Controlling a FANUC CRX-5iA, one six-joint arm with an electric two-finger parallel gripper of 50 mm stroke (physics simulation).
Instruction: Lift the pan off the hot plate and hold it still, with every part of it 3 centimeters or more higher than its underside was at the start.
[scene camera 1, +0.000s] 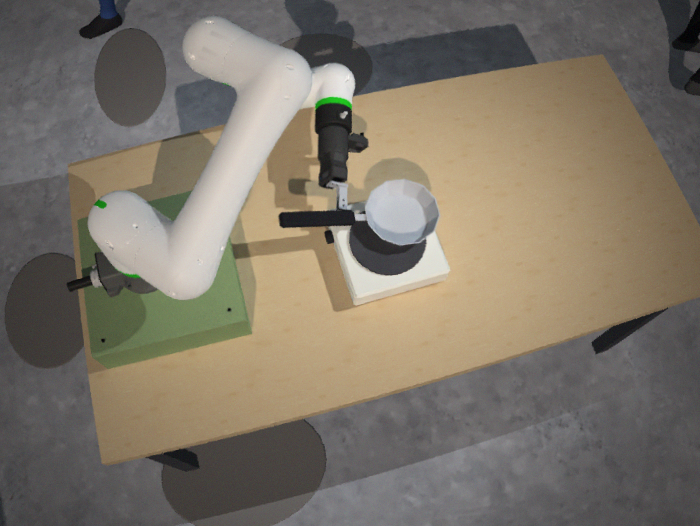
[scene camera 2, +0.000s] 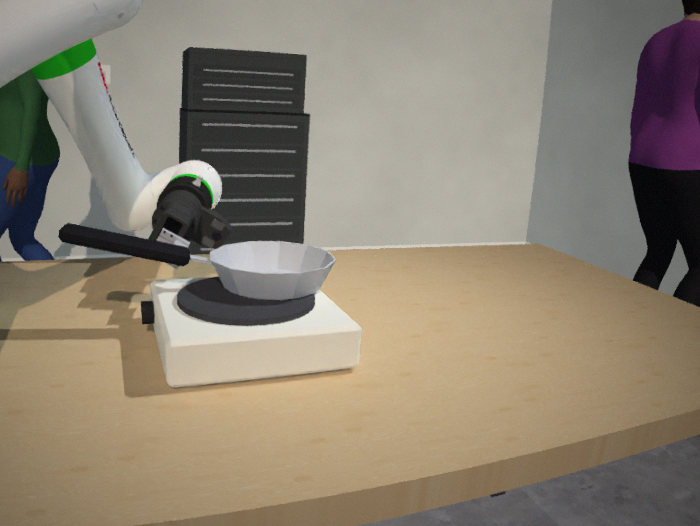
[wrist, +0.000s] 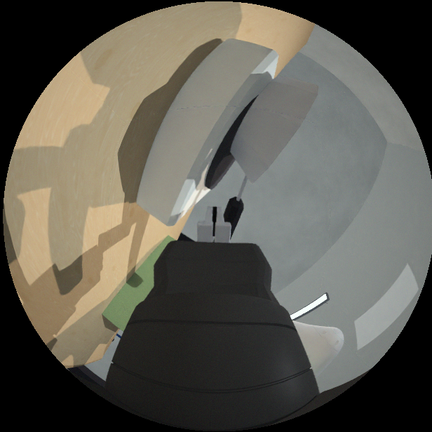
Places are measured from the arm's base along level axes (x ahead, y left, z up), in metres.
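Pixels of known places: gripper, fingertip midpoint: (scene camera 1: 341, 210) (scene camera 2: 172, 261).
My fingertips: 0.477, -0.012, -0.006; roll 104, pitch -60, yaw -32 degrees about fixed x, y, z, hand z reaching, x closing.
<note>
Ahead of a thing's pixels: the offset from my fingertips to its top centre, as dx, dy, dz. "spot": to the spot under its first point. Level surfaces: height alone.
The pale grey pan (scene camera 1: 402, 212) (scene camera 2: 272, 271) (wrist: 275, 125) is upright over the back part of the dark round burner (scene camera 1: 380, 257) (scene camera 2: 243, 308) of the white hot plate @(spot: +0.062, -0.210, -0.036) (scene camera 1: 396, 285) (scene camera 2: 263, 359) (wrist: 185, 135). It appears to rest on the burner, off centre. Its black handle @(-0.067, -0.020, +0.061) (scene camera 1: 316, 218) (scene camera 2: 121, 244) (wrist: 234, 211) points left, sloping up. My gripper (scene camera 1: 342, 204) (scene camera 2: 177, 264) (wrist: 214, 215) is shut and empty. Its fingers are at the back side of the handle, near the neck, tips partly hidden behind the handle in scene camera 2; contact cannot be told.
The green base block (scene camera 1: 186, 322) (wrist: 134, 295) carries the arm at the left of the wooden table @(dz -0.098) (scene camera 1: 526, 186) (scene camera 2: 481, 367). A black knob @(-0.041, -0.029, -0.048) (scene camera 1: 329, 236) (scene camera 2: 147, 312) sticks out from the hot plate's left side. A dark drawer cabinet (scene camera 2: 244, 135) and a person in purple (scene camera 2: 667, 96) are behind the table.
</note>
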